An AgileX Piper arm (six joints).
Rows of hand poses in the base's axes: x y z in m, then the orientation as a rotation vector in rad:
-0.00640 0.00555 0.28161 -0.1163 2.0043 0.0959
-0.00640 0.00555 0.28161 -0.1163 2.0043 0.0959
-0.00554 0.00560 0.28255 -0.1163 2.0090 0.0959
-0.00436 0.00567 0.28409 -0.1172 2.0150 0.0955
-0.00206 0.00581 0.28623 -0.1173 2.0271 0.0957
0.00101 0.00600 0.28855 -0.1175 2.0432 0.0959
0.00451 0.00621 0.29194 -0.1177 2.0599 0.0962
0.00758 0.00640 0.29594 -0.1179 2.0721 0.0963
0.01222 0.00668 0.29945 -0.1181 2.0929 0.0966
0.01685 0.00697 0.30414 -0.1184 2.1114 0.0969
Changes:
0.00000 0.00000 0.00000 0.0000 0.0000 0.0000
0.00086 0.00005 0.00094 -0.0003 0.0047 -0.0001
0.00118 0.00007 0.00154 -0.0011 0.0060 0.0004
0.00230 0.00014 0.00214 -0.0007 0.0121 0.0000
0.00307 0.00019 0.00232 -0.0010 0.0161 0.0000
0.00350 0.00021 0.00339 -0.0010 0.0167 0.0000
0.00307 0.00019 0.00400 -0.0008 0.0122 0.0000
0.00464 0.00028 0.00351 -0.0012 0.0208 0.0000
0.00463 0.00029 0.00469 -0.0011 0.0185 0.0001

